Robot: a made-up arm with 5 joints. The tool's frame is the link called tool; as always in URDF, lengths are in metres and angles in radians. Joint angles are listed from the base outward. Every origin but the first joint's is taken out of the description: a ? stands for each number. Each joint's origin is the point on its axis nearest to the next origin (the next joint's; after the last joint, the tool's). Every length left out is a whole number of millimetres.
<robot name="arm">
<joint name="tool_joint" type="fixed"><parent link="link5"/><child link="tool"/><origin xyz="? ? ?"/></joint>
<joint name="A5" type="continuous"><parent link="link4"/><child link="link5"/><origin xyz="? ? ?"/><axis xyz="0 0 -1"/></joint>
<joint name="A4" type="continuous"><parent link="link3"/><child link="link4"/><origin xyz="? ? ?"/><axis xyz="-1 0 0"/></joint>
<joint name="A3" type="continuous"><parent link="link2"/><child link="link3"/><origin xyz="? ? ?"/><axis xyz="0 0 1"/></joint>
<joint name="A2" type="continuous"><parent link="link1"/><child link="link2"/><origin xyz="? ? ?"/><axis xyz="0 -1 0"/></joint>
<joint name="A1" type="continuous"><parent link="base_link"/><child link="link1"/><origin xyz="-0.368 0.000 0.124"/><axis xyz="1 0 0"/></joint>
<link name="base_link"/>
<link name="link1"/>
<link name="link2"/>
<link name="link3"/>
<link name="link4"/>
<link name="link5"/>
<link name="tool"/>
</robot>
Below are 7 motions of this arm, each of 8 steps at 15 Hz.
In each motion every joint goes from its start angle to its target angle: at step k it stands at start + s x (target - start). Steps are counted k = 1, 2, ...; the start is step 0. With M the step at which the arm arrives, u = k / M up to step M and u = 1 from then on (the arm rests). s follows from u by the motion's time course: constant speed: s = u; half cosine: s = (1 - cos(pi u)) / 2; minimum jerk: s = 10 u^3 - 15 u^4 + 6 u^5.
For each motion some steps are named. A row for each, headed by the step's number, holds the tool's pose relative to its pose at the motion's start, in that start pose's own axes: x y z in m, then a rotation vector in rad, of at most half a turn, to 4 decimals.
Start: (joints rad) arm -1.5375 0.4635 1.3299 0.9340 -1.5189
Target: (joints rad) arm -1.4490 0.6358 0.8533 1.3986 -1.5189
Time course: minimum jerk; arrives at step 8
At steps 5, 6, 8:
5: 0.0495 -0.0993 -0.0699 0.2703 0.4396 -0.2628
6: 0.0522 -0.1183 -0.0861 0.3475 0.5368 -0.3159
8: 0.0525 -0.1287 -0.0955 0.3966 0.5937 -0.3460

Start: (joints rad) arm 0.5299 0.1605 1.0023 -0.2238 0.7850
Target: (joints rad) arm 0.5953 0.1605 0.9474 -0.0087 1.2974
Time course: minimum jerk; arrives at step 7
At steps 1, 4, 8:
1: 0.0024 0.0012 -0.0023 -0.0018 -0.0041 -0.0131
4: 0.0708 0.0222 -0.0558 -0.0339 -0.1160 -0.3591
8: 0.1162 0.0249 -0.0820 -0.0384 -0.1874 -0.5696

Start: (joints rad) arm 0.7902 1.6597 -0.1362 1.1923 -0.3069
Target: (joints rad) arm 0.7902 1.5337 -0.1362 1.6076 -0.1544
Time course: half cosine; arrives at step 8
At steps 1, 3, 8:
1: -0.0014 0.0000 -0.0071 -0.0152 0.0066 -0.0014
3: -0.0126 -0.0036 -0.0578 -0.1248 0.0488 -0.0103
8: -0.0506 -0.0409 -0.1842 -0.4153 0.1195 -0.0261

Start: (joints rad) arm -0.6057 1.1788 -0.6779 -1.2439 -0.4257
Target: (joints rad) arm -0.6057 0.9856 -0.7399 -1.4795 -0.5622
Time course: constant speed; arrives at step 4
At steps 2, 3, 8:
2: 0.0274 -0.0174 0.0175 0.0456 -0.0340 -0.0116
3: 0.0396 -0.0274 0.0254 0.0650 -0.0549 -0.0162
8: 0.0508 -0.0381 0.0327 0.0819 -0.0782 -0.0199

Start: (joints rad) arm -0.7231 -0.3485 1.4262 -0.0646 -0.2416
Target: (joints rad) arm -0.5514 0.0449 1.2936 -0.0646 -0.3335
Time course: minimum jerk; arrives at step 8
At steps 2, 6, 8:
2: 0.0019 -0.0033 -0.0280 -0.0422 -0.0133 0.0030
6: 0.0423 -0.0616 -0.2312 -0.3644 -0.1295 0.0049
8: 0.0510 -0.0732 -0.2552 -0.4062 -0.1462 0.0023

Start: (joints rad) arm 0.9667 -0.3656 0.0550 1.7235 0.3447
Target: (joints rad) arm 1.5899 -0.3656 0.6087 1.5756 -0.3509
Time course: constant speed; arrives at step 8
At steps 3, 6, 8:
3: -0.0386 0.0047 0.0738 0.3259 -0.2202 0.1869
6: -0.0720 -0.0001 0.1210 0.5821 -0.5193 0.3242
8: -0.0872 0.0006 0.1402 0.7034 -0.7536 0.3782

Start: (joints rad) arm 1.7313 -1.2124 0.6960 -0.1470 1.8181
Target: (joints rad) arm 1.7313 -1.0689 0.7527 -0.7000 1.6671
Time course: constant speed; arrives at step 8
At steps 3, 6, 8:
3: -0.0053 -0.0187 0.0636 -0.0039 0.1758 0.0873
6: 0.0024 -0.0396 0.1276 -0.0046 0.3496 0.1804
8: 0.0149 -0.0540 0.1695 -0.0039 0.4644 0.2449

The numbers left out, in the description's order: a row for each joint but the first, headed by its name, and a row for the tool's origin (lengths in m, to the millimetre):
tool: -0.070 0.148 0.000
A5: 0.000 0.326 -0.027
A4: -0.097 0.139 0.000
A3: 0.058 0.000 0.008
A2: 0.000 -0.213 0.088

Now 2 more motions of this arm.
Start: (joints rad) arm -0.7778 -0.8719 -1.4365 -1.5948 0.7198
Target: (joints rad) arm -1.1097 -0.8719 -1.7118 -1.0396 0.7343
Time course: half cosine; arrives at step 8
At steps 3, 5, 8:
3: 0.0024 -0.0012 -0.0773 -0.0222 -0.2425 0.0511
5: 0.0431 0.0114 -0.1562 -0.0309 -0.5452 0.0757
8: 0.0993 0.0344 -0.1963 -0.0222 -0.7861 0.0632

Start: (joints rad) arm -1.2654 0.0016 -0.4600 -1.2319 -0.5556
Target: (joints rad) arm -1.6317 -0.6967 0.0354 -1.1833 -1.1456
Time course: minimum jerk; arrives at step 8
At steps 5, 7, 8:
5: -0.0245 -0.0355 -0.0814 -0.0202 0.5879 0.1266
7: -0.0146 -0.0492 -0.0950 0.0431 0.7436 0.1197
8: -0.0137 -0.0501 -0.0957 0.0479 0.7518 0.1185

